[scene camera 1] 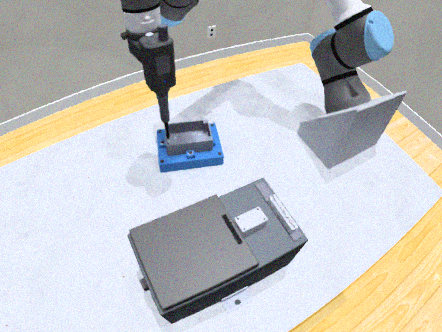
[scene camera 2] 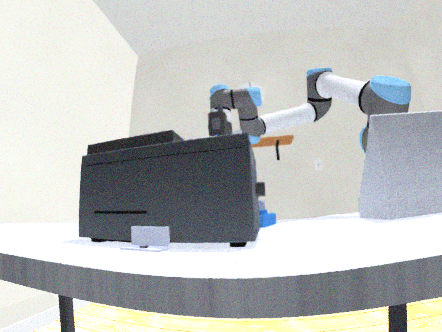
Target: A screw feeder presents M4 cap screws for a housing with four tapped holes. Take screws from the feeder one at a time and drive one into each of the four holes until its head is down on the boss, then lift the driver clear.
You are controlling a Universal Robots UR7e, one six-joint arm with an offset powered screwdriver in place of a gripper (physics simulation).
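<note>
The grey open-topped housing (scene camera 1: 192,145) sits in a blue fixture (scene camera 1: 190,163) (scene camera 2: 268,218) in scene camera 1. My screwdriver (scene camera 1: 168,135) points down, its thin bit reaching the near left corner of the housing. The bit's tip is too small and blurred to tell whether a screw is on it or seated below it. In scene camera 2 the driver's body (scene camera 2: 219,123) shows above the feeder, and its bit is hidden behind it. The screw feeder (scene camera 1: 195,252) (scene camera 2: 167,192) is a large dark box in front of the fixture. Screws in the housing's holes cannot be made out.
A small white-topped block (scene camera 1: 251,219) and a light strip (scene camera 1: 284,212) are on the feeder's top. A slanted grey panel (scene camera 1: 352,132) (scene camera 2: 407,165) stands at the right, near the arm's base. A small upright plate (scene camera 2: 150,236) stands before the feeder.
</note>
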